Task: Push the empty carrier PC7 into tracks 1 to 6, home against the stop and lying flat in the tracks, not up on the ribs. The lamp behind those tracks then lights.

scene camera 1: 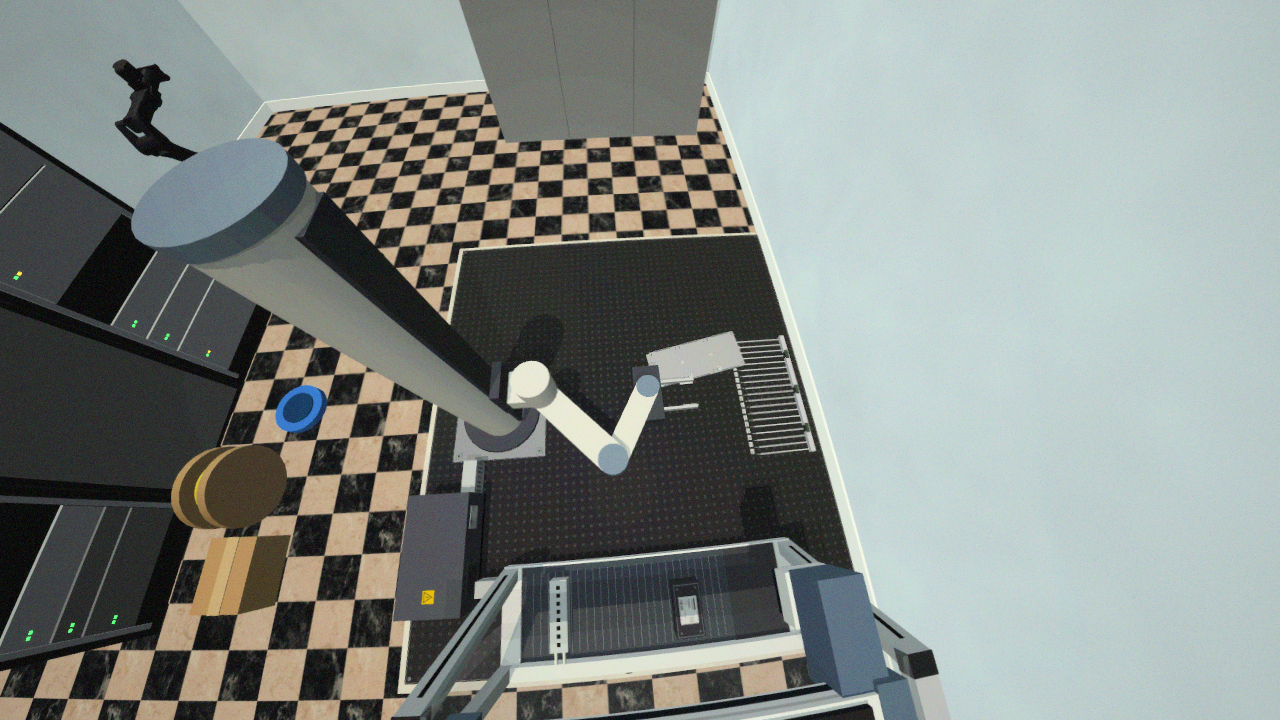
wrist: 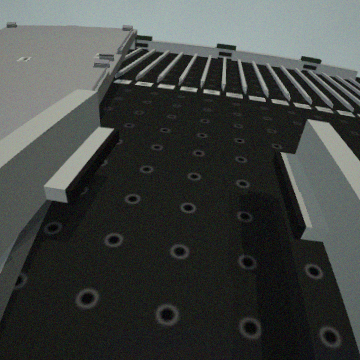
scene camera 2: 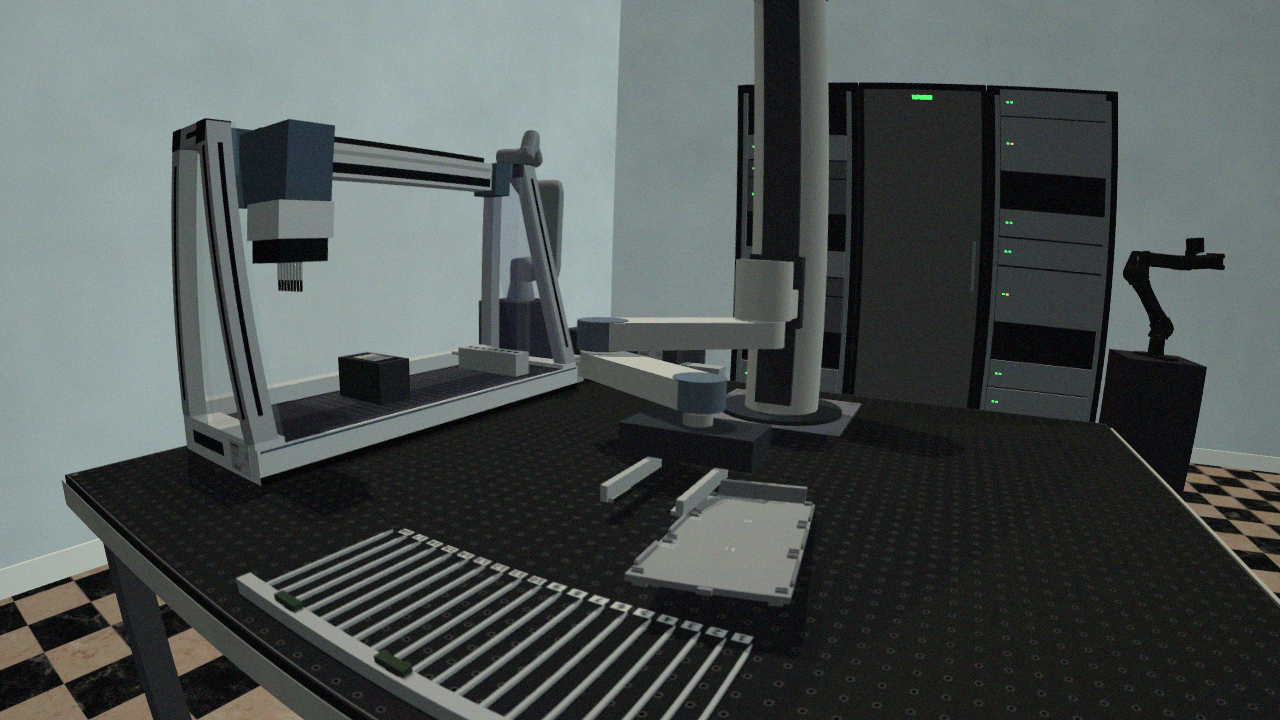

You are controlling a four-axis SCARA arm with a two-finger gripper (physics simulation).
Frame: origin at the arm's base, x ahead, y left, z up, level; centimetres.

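Seen in the pictures: gripper, fingertip midpoint: (scene camera 1: 695, 392) (wrist: 197, 126) (scene camera 2: 640, 501); arm's base at its link origin: (scene camera 1: 503, 415) (scene camera 2: 780, 415).
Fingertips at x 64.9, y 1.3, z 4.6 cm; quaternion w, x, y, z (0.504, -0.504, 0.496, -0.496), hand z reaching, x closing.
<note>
Pixels of each thing's top centre, then the offset from my fingertips to it. "spot": a spot on its surface instead.
- empty carrier PC7 at its top centre: (scene camera 2: 742, 510) (scene camera 1: 696, 356) dx +1.9, dy +12.4, dz +2.1 cm
- black block at a spot on its surface: (scene camera 2: 374, 380) spot: dx -8.4, dy -54.3, dz +5.7 cm
- pale strip at a spot on its surface: (scene camera 2: 493, 360) spot: dx -42.2, dy -55.7, dz +4.3 cm
- dark grey box at a spot on its surface: (scene camera 1: 433, 546) spot: dx -76.8, dy -39.6, dz +8.2 cm
The empty carrier PC7 (scene camera 1: 693, 355) (scene camera 2: 738, 541) (wrist: 45, 65) is a light grey plate with low clips and an upright wall at its arm end. It lies askew to the ribs, its far end near the ribs' numbered ends. In the wrist view that end looks raised off the table; how far, I cannot tell. The numbered tracks (scene camera 1: 771, 398) (scene camera 2: 465, 617) (wrist: 224, 75) end at a pale stop bar (scene camera 2: 340, 646). Lamp-like green blocks (scene camera 2: 393, 663) (wrist: 226, 46) look dark. My gripper (scene camera 1: 680, 394) (scene camera 2: 644, 499) (wrist: 197, 126) is shut with nothing held, a gap between its fingers. One finger is beside the carrier's wall end.
The gantry machine (scene camera 1: 657, 656) (scene camera 2: 358, 452) stands on the same table, holding a black block (scene camera 1: 686, 608) (scene camera 2: 374, 380) and a pale strip (scene camera 1: 558, 617) (scene camera 2: 493, 360). The arm's column (scene camera 1: 402, 340) (scene camera 2: 816, 223) stands behind the gripper. A dark grey box (scene camera 1: 433, 546) sits at the table's edge.
</note>
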